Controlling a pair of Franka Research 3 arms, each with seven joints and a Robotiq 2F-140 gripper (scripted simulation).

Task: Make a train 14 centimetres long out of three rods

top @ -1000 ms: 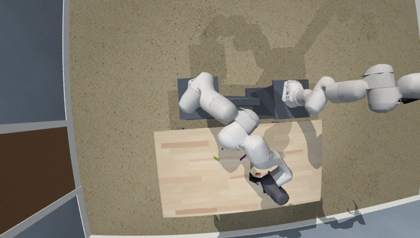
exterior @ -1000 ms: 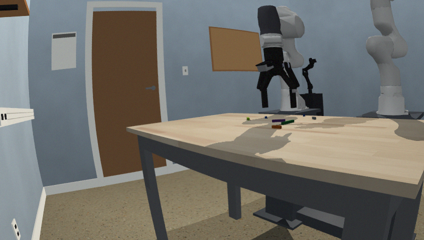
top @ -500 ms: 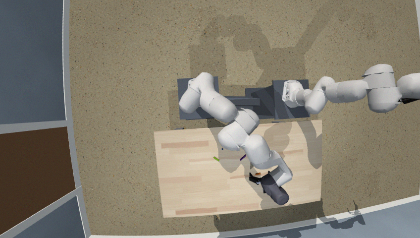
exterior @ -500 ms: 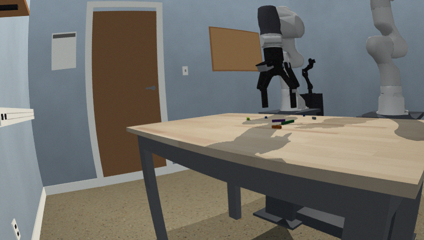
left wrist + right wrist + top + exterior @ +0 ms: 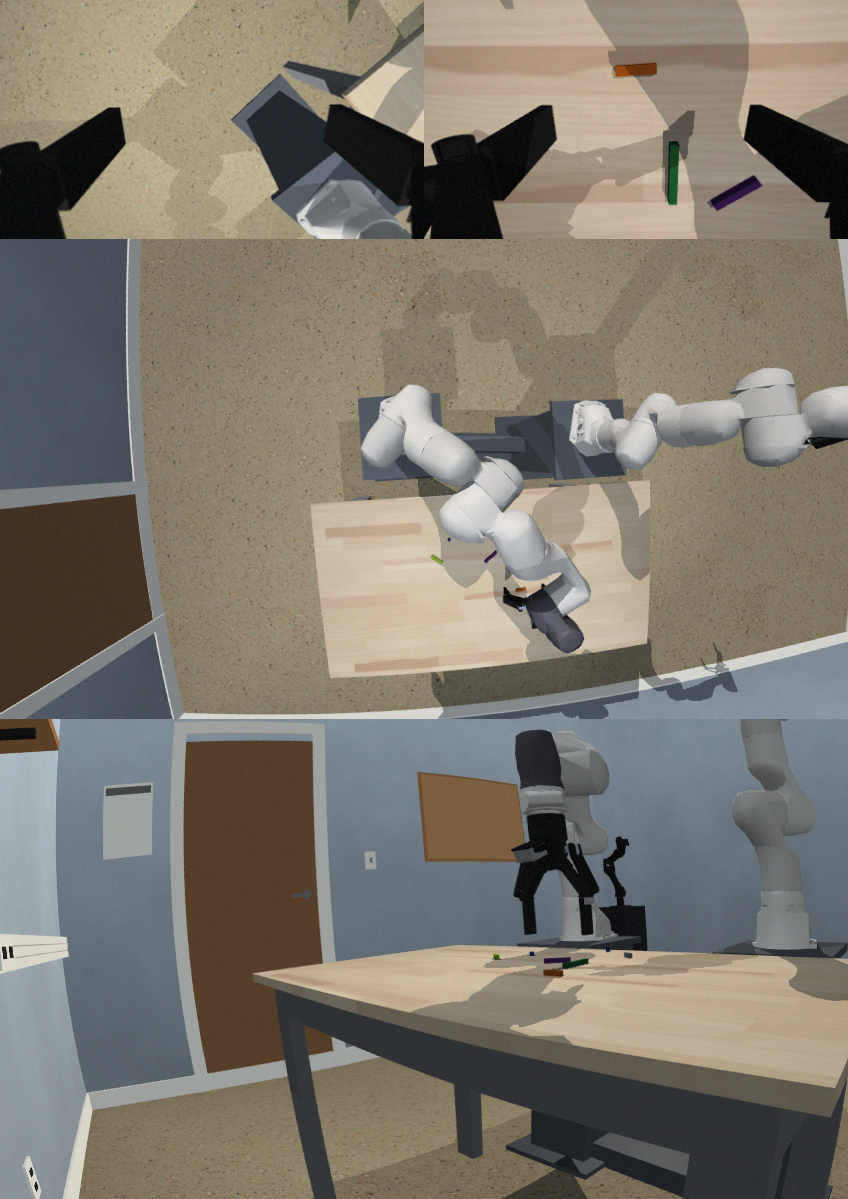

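Note:
Now: the green rod 9 cm behind my right hand, 8 cm below it and 4 cm to the right of it. From my right hand the other things lie so: grey rod 25 cm behind, 8 cm below, 1 cm to the right; then orange rod 8 cm below, 3 cm ahead, 1 cm to the left; then purple rod 11 cm to the right, 11 cm behind, 8 cm below.

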